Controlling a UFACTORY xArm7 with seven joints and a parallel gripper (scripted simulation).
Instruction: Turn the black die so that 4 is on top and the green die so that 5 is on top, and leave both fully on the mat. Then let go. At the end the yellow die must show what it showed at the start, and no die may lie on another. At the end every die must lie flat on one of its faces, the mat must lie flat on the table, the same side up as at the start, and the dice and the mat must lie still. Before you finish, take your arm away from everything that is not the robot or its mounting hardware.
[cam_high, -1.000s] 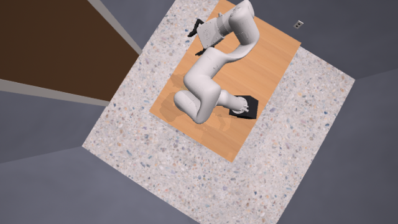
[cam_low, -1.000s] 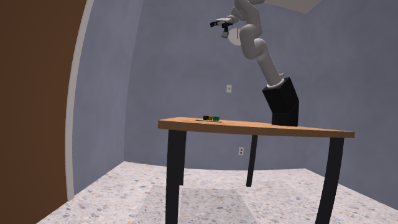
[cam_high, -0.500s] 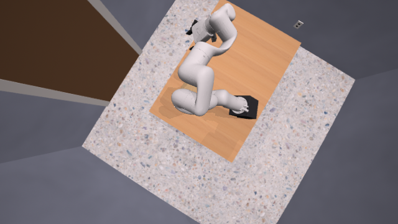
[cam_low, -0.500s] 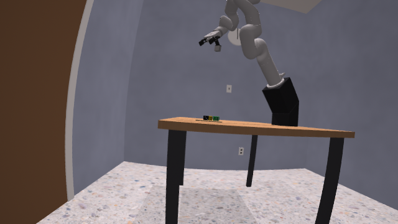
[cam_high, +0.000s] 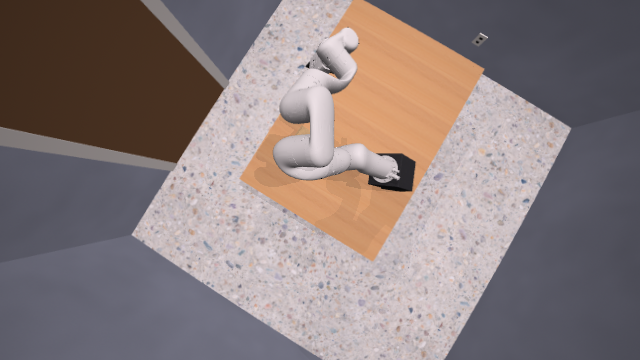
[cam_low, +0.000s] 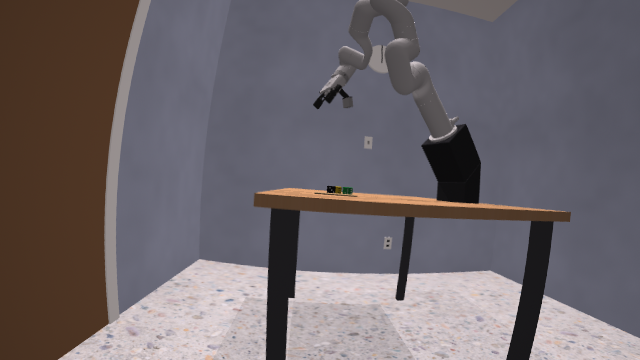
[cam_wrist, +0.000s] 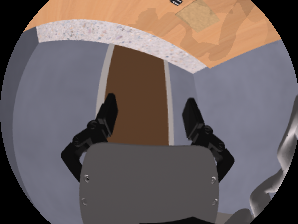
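Right now the yellow die is 370 mm below my hand, 90 mm behind it and 10 mm to the left of it. Round my hand: black die (370 mm below, 70 mm to the left, 60 mm behind); tan mat (380 mm below, 190 mm to the left, 60 mm behind); green die (370 mm below, 120 mm behind, 60 mm to the left).
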